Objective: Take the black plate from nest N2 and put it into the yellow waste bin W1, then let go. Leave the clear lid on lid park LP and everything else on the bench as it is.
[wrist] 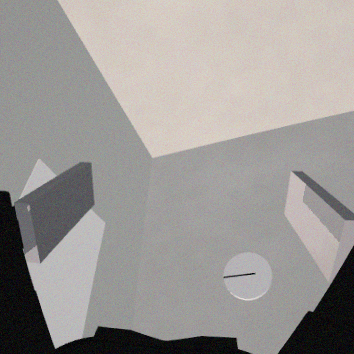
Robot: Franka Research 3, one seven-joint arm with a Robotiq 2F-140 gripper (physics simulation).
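My gripper (188,188) is open, with its two fingers wide apart at the left and right of the wrist view and no object between them. The black plate, nest N2, the yellow waste bin W1, the clear lid and lid park LP do not show in this view, so where the gripper is relative to them cannot be told.
Grey wall-like surfaces (200,210) meet a large beige surface (240,65) at a corner. A pale round disc (245,287) with a thin dark line is at the lower right. A pale flat panel (70,280) is at the lower left, partly behind the left finger.
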